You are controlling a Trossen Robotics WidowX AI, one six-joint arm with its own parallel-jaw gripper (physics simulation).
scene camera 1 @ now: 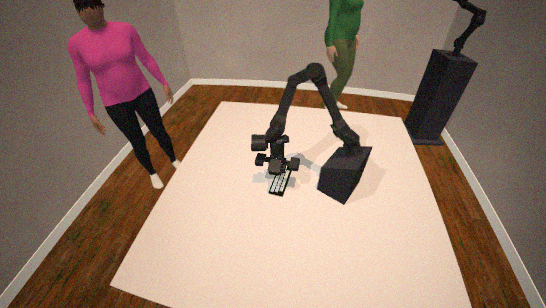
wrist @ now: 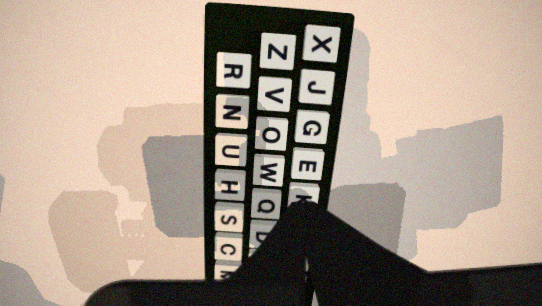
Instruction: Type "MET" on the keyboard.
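Observation:
Gripper (wrist: pixel 302 212) visible. Black keyboard (wrist: pixel 241 34) visible too.

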